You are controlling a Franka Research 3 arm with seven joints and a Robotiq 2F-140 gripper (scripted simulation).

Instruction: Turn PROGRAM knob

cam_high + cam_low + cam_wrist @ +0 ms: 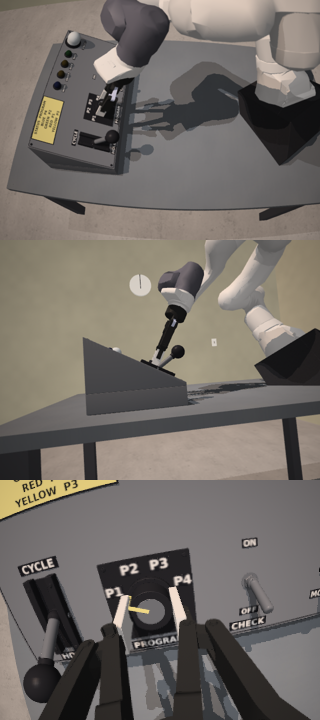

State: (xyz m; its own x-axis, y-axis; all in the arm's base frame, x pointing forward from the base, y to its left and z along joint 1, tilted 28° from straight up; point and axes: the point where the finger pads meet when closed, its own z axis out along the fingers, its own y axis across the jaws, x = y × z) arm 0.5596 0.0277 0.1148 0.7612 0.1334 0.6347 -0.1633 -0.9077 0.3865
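Now: hand 70 mm to the left of the grey sloped console, 40 mm above it and 30 mm short of it. Also, from my hand: small black mode knob: 240 mm to the right, 30 mm behind, 10 mm below; then check toggle: 120 mm to the right, 20 mm below, 10 mm behind; then black ball lever: 120 mm to the left, 10 mm below.
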